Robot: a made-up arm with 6 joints. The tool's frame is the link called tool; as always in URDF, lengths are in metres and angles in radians. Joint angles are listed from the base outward. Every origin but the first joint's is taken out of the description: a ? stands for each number. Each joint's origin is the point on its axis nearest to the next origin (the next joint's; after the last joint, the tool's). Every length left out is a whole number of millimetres.
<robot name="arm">
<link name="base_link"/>
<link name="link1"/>
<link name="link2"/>
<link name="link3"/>
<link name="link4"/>
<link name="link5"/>
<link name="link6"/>
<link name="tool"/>
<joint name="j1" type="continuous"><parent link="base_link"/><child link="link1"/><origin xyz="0 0 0.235"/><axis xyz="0 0 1"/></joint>
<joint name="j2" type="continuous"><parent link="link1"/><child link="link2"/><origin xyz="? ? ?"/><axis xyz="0 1 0"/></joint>
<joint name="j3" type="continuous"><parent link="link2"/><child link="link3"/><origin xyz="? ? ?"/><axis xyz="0 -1 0"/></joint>
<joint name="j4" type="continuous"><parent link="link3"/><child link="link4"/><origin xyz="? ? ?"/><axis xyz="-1 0 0"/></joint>
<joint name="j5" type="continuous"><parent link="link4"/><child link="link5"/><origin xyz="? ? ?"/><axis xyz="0 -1 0"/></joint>
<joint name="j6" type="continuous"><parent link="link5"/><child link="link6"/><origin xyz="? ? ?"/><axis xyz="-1 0 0"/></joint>
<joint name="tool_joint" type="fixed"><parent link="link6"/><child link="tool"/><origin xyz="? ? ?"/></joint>
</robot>
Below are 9 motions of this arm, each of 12 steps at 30 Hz.
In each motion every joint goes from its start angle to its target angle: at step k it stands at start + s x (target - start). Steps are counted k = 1, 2, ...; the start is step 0. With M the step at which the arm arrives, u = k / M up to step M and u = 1 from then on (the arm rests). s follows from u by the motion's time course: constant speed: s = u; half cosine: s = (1 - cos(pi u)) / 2; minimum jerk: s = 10 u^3 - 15 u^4 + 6 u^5.
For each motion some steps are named. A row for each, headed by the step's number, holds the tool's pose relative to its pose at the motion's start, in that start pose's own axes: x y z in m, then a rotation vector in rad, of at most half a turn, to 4 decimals.
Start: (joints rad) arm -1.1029 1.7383 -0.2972 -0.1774 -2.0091 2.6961
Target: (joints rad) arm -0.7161 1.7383 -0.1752 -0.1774 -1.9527 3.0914
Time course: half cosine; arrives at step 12
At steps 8, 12:
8: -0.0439 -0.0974 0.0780 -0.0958 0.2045 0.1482
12: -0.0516 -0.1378 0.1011 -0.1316 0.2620 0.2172

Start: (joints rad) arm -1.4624 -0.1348 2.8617 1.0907 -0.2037 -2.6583
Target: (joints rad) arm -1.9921 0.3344 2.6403 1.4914 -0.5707 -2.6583
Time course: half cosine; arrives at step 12
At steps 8, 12:
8: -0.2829 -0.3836 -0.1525 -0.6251 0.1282 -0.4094
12: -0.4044 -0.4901 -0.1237 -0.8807 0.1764 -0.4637

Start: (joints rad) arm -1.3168 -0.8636 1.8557 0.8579 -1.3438 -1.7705
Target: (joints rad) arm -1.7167 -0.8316 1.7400 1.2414 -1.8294 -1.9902
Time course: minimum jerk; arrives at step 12
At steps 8, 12:
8: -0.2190 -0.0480 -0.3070 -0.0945 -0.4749 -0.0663
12: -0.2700 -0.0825 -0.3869 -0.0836 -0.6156 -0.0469

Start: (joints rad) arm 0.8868 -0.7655 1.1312 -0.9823 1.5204 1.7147
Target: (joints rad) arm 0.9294 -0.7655 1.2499 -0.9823 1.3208 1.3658
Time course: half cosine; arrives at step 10
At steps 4, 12:
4: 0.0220 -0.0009 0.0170 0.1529 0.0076 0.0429
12: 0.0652 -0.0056 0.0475 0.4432 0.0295 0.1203

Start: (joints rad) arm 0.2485 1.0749 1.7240 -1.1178 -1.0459 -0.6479
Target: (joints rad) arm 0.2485 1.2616 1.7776 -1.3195 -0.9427 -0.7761
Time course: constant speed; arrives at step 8
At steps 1, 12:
1: 0.0099 -0.0247 0.0056 0.0418 0.0040 0.0147
12: 0.0703 -0.2013 0.0316 0.3428 0.0229 0.1136

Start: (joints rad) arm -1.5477 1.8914 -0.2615 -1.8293 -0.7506 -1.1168
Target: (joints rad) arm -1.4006 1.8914 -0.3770 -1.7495 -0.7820 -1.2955
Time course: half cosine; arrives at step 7
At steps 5, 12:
5: -0.0146 -0.0284 0.0585 0.0804 -0.1780 -0.0023
12: -0.0196 -0.0344 0.0716 0.1004 -0.2195 0.0015

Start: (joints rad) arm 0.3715 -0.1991 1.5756 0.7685 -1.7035 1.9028
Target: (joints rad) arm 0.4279 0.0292 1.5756 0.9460 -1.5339 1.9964
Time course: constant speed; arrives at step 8
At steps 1, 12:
1: 0.0258 -0.0126 0.0217 -0.0288 0.0165 0.0058
12: 0.1992 -0.0774 0.1930 -0.2567 0.1252 0.0329

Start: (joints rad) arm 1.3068 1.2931 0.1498 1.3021 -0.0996 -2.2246
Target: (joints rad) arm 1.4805 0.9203 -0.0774 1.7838 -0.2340 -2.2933
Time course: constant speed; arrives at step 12
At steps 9, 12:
9: -0.2132 0.1359 -0.0761 -0.4039 -0.1531 0.0872
12: -0.2864 0.1634 -0.1102 -0.5317 -0.2169 0.1257

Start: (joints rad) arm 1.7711 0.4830 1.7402 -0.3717 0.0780 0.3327
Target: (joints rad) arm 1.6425 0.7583 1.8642 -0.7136 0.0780 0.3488
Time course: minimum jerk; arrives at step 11
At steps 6, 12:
6: -0.0464 -0.0500 -0.1630 0.1146 0.0874 -0.0473
12: -0.0935 -0.0962 -0.2702 0.1960 0.1441 -0.0942

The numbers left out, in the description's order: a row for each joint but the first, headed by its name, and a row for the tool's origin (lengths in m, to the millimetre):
j2: 0 0 0
j3: 0 0 0.638
j4: 0.66 0 0
j5: 0 -0.103 0
j6: 0 0 0
tool: 0 0 0

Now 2 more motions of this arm.
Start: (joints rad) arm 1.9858 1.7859 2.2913 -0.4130 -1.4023 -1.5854
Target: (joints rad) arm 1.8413 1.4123 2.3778 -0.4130 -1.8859 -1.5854
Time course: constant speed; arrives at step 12
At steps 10, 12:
10: -0.4266 0.1293 -0.0544 -0.0656 -0.0797 -0.0134
12: -0.5140 0.1360 -0.0718 -0.0772 -0.1031 -0.0174

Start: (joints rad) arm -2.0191 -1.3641 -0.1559 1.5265 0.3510 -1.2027
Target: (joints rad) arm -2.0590 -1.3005 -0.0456 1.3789 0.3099 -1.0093
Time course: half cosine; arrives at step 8
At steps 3, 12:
3: 0.0108 -0.0058 0.0096 -0.0326 -0.0171 -0.0245
12: 0.0348 -0.0176 0.0297 -0.1048 -0.0506 -0.0799

